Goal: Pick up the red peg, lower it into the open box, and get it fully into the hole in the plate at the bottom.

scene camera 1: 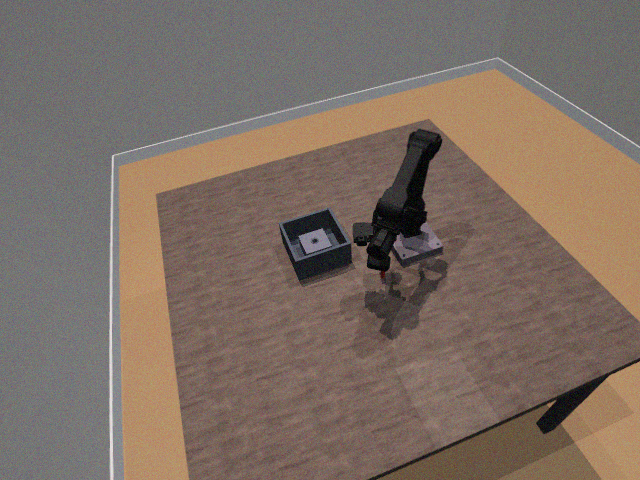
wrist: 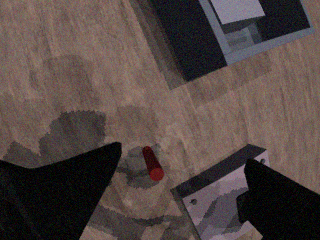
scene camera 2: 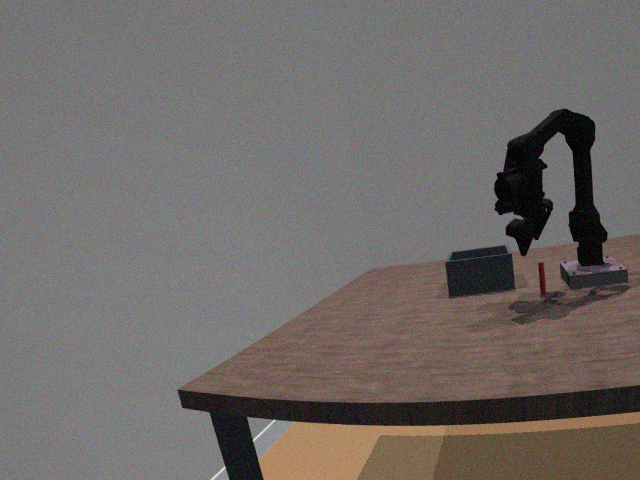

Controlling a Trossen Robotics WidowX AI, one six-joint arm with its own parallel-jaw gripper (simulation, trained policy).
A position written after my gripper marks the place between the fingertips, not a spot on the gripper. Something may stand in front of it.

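Note:
You'd see my gripper (scene camera 2: 530, 247) (scene camera 1: 373, 250) (wrist: 184, 157) in this scene. There's a box too, and I see the box (scene camera 1: 340, 254) as well as (scene camera 2: 487, 269).

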